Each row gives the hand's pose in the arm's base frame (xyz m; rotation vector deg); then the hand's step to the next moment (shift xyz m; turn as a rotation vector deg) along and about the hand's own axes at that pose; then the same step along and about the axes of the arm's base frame.
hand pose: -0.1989 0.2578 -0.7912 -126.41 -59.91 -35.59
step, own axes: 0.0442 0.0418 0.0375 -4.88 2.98 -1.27
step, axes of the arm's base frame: 0.0647 0.0280 -0.0119 -0.62 -4.89 -3.17
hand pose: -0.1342 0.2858 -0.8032 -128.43 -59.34 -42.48
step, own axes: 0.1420 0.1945 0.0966 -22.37 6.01 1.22
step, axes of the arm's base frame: 0.2571 0.0287 -0.0198 -7.20 -13.45 -17.48
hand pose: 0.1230 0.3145 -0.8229 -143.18 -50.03 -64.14
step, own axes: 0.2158 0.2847 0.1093 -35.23 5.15 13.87
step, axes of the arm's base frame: 0.3533 -0.0827 0.0888 -7.03 -12.28 -35.50
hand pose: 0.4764 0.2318 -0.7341 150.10 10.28 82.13
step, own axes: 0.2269 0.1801 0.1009 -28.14 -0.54 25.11
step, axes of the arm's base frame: 0.2127 -0.1443 0.1675 6.07 -6.27 -36.69
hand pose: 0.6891 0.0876 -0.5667 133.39 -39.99 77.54
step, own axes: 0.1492 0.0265 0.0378 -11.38 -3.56 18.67
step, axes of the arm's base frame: 0.0738 -0.0767 0.1143 10.34 -4.34 -19.10
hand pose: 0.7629 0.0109 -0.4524 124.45 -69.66 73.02
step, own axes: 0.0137 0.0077 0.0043 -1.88 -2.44 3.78
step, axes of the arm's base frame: -0.0008 -0.0141 0.0082 3.58 -0.10 -3.30
